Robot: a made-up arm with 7 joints. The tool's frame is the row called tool.
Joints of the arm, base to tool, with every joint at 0 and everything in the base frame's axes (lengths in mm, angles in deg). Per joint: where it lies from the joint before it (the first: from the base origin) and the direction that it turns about. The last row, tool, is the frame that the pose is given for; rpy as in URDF.
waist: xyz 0 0 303 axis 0 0 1
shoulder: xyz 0 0 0 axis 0 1 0
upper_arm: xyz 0 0 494 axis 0 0 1
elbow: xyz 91 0 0 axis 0 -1 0
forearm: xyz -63 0 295 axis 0 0 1
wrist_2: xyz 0 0 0 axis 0 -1 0
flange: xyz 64 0 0 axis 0 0 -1
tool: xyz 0 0 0 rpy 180 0 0
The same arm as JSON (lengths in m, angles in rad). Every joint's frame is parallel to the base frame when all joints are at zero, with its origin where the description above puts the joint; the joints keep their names.
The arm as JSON. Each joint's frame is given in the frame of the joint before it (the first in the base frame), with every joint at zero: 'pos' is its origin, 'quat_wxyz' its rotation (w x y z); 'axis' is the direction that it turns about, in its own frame. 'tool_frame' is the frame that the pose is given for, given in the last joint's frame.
{"length_unit": "m", "angle_unit": "rad", "joints": [{"joint": "waist", "pos": [0.0, 0.0, 0.303], "quat_wxyz": [1.0, 0.0, 0.0, 0.0], "axis": [0.0, 0.0, 1.0]}, {"joint": "shoulder", "pos": [0.0, 0.0, 0.0], "quat_wxyz": [1.0, 0.0, 0.0, 0.0], "axis": [0.0, 1.0, 0.0]}, {"joint": "upper_arm", "pos": [0.0, 0.0, 0.494], "quat_wxyz": [1.0, 0.0, 0.0, 0.0], "axis": [0.0, 0.0, 1.0]}, {"joint": "elbow", "pos": [0.091, 0.0, 0.0], "quat_wxyz": [1.0, 0.0, 0.0, 0.0], "axis": [0.0, -1.0, 0.0]}, {"joint": "forearm", "pos": [-0.063, 0.0, 0.295], "quat_wxyz": [1.0, 0.0, 0.0, 0.0], "axis": [0.0, 0.0, 1.0]}, {"joint": "wrist_2", "pos": [0.0, 0.0, 0.0], "quat_wxyz": [1.0, 0.0, 0.0, 0.0], "axis": [0.0, -1.0, 0.0]}, {"joint": "flange", "pos": [0.064, 0.0, 0.0], "quat_wxyz": [1.0, 0.0, 0.0, 0.0], "axis": [0.0, 0.0, -1.0]}], "tool_frame": {"pos": [0.0, 0.0, 0.0], "quat_wxyz": [0.0, 1.0, 0.0, 0.0]}}
